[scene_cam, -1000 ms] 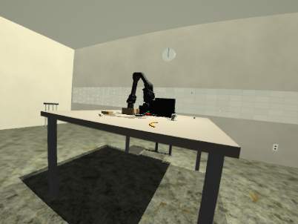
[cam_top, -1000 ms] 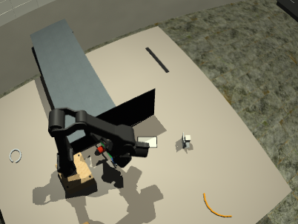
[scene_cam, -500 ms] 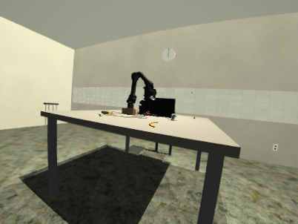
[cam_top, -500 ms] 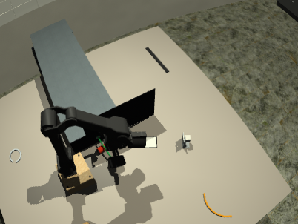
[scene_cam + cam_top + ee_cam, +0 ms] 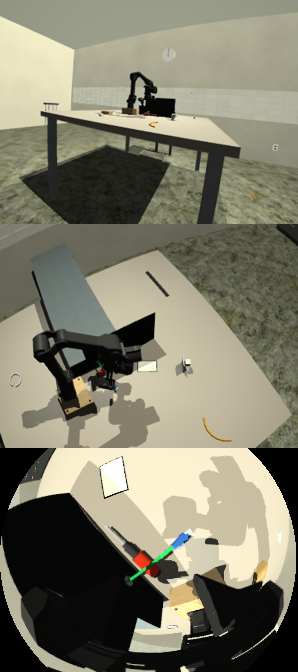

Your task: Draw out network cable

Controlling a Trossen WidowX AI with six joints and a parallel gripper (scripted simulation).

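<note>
My hand is 40 mm to the left of the blue plug and 100 mm above it. Also, from my hand: long grey cover: 70 mm behind, 540 mm to the left, 20 mm below; network jack: 330 mm ahead, 70 mm to the right, 80 mm below; white rectangle: 170 mm ahead, 10 mm to the left, 120 mm below.
</note>
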